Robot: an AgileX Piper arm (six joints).
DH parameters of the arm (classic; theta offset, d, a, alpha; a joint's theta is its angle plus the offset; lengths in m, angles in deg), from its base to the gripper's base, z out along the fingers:
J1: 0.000 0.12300 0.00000 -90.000
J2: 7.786 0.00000 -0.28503 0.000
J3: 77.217 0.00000 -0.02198 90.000
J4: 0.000 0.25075 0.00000 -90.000
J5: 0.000 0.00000 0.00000 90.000
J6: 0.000 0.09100 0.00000 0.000
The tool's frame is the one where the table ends.
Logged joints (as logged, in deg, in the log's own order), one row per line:
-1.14 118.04 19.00 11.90 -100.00 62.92
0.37 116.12 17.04 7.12 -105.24 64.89
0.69 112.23 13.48 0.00 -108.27 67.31
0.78 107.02 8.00 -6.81 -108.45 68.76
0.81 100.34 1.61 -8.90 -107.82 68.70
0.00 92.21 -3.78 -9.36 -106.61 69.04
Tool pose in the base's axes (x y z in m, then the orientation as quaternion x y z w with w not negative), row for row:
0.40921 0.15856 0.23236 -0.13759 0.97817 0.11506 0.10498
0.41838 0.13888 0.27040 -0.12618 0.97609 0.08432 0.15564
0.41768 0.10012 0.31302 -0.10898 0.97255 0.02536 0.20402
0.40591 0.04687 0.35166 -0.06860 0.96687 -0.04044 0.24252
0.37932 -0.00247 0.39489 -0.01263 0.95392 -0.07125 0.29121
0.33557 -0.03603 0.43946 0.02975 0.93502 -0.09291 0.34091
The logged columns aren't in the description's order. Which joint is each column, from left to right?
Columns, left to right: J6, J2, J1, J4, J3, J5.
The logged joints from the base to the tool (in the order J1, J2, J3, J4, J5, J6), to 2 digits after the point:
19.00 118.04 -100.00 11.90 62.92 -1.14
17.04 116.12 -105.24 7.12 64.89 0.37
13.48 112.23 -108.27 0.00 67.31 0.69
8.00 107.02 -108.45 -6.81 68.76 0.78
1.61 100.34 -107.82 -8.90 68.70 0.81
-3.78 92.21 -106.61 -9.36 69.04 0.00

